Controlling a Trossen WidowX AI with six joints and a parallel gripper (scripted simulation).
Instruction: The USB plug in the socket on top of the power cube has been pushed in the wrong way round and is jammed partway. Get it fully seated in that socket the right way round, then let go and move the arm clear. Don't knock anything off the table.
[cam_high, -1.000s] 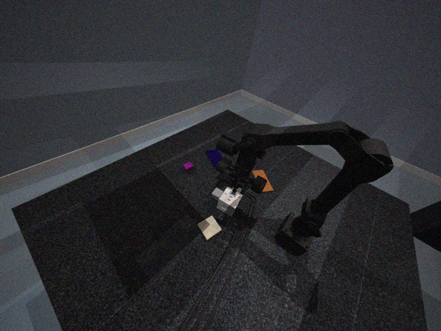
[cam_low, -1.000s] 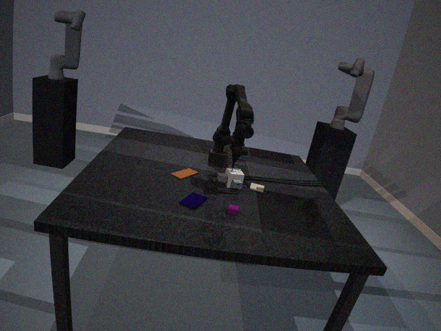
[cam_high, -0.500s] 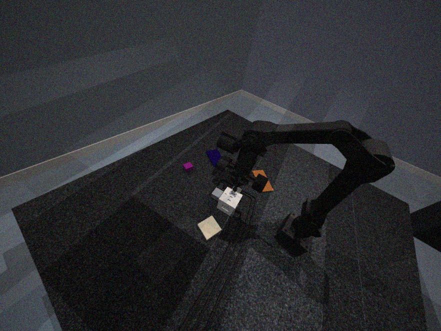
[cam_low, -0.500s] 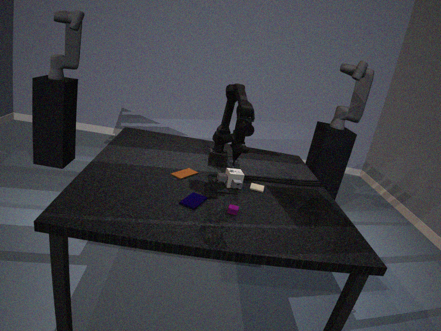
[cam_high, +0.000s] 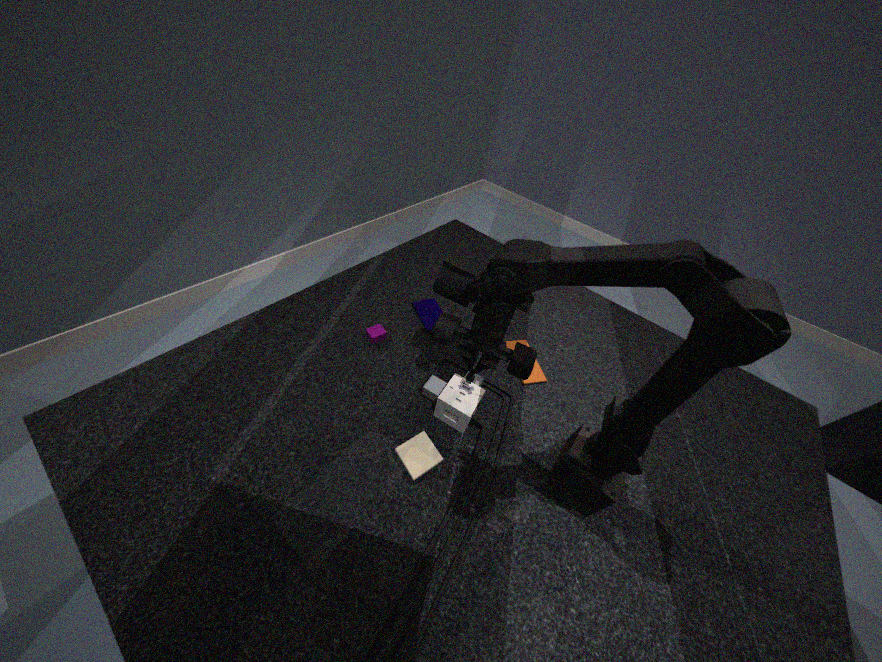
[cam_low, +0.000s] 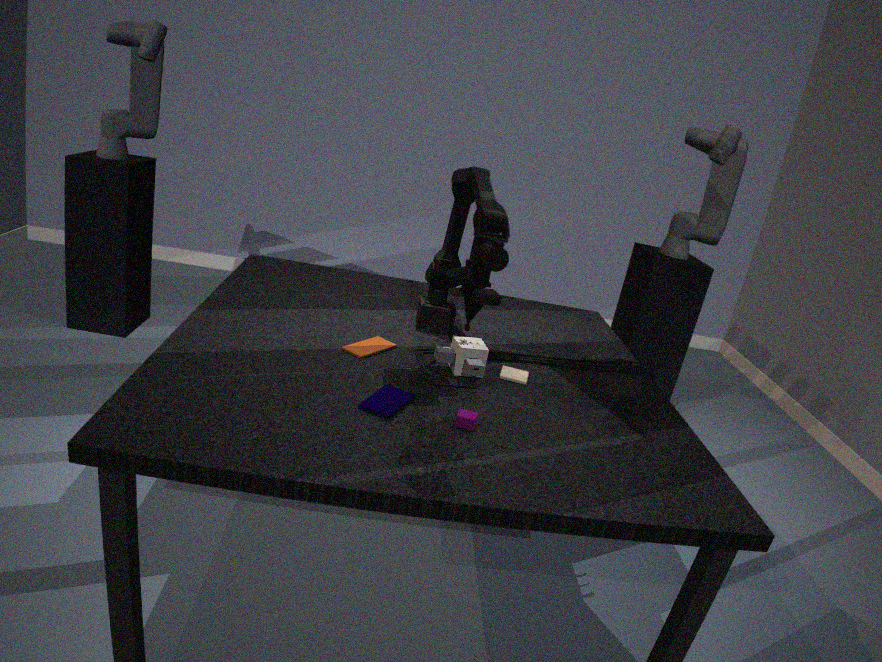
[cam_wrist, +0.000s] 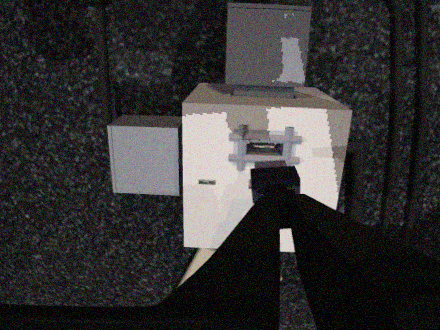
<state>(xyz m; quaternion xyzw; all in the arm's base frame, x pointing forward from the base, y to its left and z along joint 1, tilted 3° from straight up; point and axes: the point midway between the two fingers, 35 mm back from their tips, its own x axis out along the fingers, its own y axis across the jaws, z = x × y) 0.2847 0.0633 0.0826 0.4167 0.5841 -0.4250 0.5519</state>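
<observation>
The dark USB plug lies 2 cm below my gripper tip. The rest, counted from my gripper tip: cream block: 15 cm to the left, 13 cm below, 1 cm behind; magenta cube: 29 cm ahead, 12 cm below; orange flat tile: 23 cm to the right, 13 cm below, 4 cm behind.
</observation>
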